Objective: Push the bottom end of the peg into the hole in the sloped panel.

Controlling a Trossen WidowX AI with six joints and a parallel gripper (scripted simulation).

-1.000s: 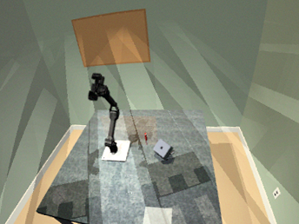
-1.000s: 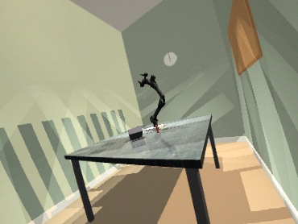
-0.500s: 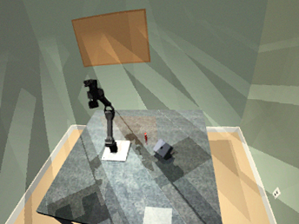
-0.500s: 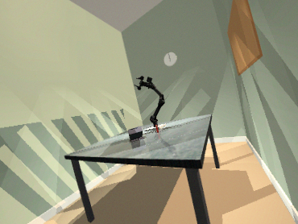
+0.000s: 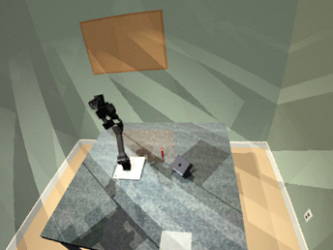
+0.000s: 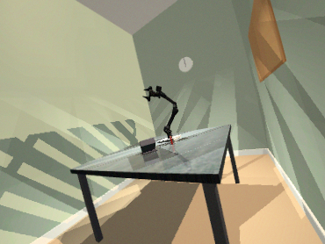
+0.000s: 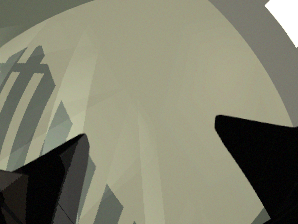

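Right now the red peg is 270 mm ahead of my gripper tip, 310 mm to the left of it and 580 mm below it. From my gripper tip the other things lie so: panel: 410 mm ahead, 130 mm to the left, 580 mm below.
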